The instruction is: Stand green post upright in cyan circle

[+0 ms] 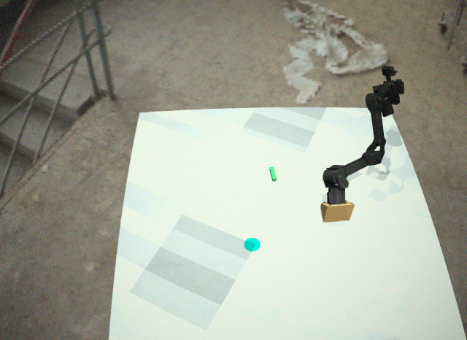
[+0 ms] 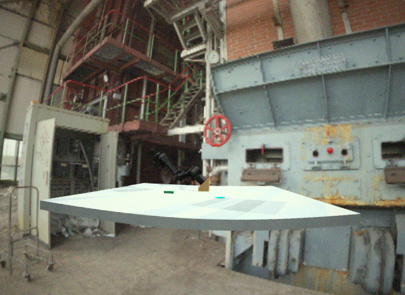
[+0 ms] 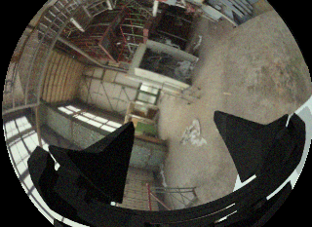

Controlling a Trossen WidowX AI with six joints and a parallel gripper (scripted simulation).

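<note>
Right now the green post is 660 mm ahead of my gripper tip, 330 mm to the left of it and 250 mm below it.
</note>
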